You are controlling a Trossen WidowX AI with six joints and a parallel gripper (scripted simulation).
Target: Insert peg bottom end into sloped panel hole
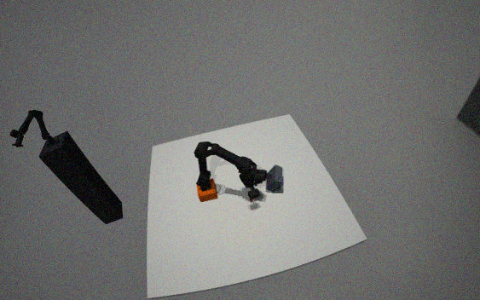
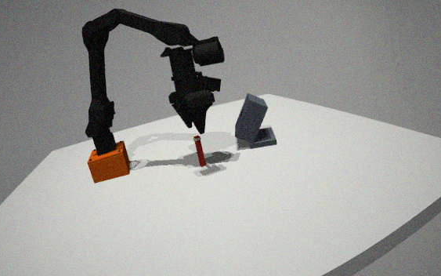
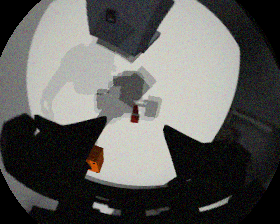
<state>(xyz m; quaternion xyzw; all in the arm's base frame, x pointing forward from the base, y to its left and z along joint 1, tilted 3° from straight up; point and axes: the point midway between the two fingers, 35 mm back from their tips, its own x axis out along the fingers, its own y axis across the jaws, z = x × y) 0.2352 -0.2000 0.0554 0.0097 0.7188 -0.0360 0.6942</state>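
The thin red peg is 4 cm below my gripper tip. From my gripper tip the other things lie so: dark grey sloped panel (19 cm ahead, 4 cm to the left, 2 cm below).
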